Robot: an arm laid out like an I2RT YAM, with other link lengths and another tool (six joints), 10 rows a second.
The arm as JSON. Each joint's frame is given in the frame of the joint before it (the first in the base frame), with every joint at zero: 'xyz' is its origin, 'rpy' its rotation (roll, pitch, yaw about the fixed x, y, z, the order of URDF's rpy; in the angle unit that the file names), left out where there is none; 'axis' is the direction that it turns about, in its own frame. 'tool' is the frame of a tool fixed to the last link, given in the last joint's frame.
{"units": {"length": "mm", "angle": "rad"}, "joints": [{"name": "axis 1", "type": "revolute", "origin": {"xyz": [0.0, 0.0, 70.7], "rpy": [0.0, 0.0, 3.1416]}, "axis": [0.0, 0.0, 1.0]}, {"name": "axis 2", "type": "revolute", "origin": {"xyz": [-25.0, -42.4, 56.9], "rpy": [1.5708, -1.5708, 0.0]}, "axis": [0.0, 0.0, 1.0]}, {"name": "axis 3", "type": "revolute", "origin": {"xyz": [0.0, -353.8, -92.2], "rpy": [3.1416, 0.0, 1.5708]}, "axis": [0.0, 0.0, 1.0]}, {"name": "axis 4", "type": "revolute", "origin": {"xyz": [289.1, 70.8, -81.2]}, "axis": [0.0, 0.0, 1.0]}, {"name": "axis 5", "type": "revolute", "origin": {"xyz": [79.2, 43.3, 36.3], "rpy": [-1.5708, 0.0, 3.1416]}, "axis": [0.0, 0.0, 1.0]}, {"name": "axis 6", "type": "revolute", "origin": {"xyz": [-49.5, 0.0, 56.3], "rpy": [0.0, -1.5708, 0.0]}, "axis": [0.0, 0.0, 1.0]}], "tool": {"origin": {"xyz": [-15.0, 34.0, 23.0], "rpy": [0.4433, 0.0, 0.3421]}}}
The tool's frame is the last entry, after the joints.
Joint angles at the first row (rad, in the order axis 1, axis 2, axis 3, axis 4, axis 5, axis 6):
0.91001 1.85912 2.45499 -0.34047 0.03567 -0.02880
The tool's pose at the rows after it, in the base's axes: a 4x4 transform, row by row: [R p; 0 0 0 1], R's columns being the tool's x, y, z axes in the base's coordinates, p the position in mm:
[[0.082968 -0.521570 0.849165 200.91], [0.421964 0.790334 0.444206 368.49], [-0.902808 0.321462 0.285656 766.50], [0 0 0 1]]
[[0.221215 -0.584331 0.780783 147.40], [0.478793 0.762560 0.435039 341.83], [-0.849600 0.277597 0.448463 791.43], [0 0 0 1]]
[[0.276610 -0.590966 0.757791 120.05], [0.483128 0.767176 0.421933 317.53], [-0.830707 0.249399 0.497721 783.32], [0 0 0 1]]
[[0.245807 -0.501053 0.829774 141.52], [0.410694 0.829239 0.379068 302.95], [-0.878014 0.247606 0.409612 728.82], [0 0 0 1]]
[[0.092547 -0.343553 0.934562 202.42], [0.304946 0.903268 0.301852 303.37], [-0.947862 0.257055 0.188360 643.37], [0 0 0 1]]
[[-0.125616 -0.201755 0.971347 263.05], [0.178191 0.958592 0.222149 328.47], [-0.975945 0.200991 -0.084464 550.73], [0 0 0 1]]
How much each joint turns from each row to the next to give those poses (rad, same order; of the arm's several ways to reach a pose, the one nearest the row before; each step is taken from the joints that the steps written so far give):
0.09842 -0.09534 -0.02246 0.07971 0.02937 -0.15755
0.08317 -0.10224 -0.08202 0.12512 0.00649 -0.13123
0.04235 -0.13469 -0.20299 0.10798 0.01870 -0.07096
-0.06716 -0.13846 -0.31586 0.08546 0.04118 0.02938
-0.13732 -0.04389 -0.26627 0.00952 0.03282 0.12703
-0.07096 0.08392 -0.12706 -0.06712 0.03585 0.10758

